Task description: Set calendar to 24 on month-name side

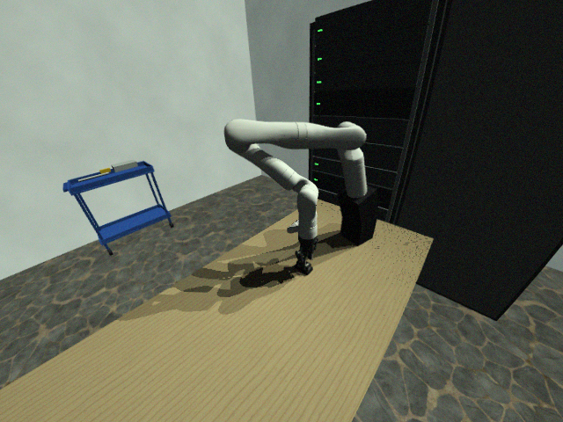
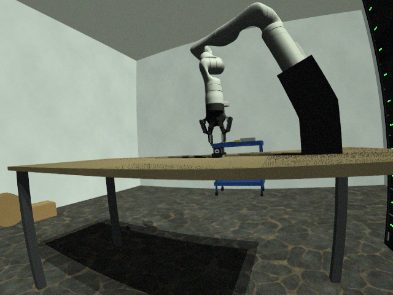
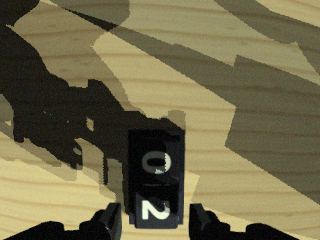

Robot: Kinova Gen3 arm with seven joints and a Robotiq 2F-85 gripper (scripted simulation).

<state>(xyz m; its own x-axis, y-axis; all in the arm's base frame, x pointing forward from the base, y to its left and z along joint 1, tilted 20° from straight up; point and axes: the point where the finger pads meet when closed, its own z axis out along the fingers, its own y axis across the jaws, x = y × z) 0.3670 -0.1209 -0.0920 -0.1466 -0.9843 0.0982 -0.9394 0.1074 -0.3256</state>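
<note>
My hand is 50 mm above the black date cube. Also, from my hand: black tray 60 mm below, 20 mm to the right; black cube 50 mm below, 30 mm to the right, 10 mm behind.
</note>
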